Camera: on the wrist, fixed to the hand. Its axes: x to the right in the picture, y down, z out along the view.
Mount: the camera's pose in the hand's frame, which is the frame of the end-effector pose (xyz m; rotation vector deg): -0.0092 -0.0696 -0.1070 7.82 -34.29 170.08
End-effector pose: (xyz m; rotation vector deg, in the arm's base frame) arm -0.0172 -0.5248 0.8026 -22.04 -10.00 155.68
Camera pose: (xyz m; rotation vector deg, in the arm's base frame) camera 0.0471 -0.4574 0.7148 -15.35 -15.88 -31.96
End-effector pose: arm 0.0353 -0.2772 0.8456 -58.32 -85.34 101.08
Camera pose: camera 0.1296 -0.2171 0.9078 53.79 -39.73 -54.96
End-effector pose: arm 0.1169 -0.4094 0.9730 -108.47 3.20 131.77
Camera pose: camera 0.2329 -0.3558 0.9661 -17.59 -81.05 -31.17
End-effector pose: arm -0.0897 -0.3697 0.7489 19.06 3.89 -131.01
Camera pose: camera -0.1119 -0.2996 0.6442 -15.00 -29.27 37.52
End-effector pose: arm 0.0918 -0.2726 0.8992 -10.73 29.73 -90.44
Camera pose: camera -0.0156 -0.2414 0.8370 13.99 -8.66 77.38
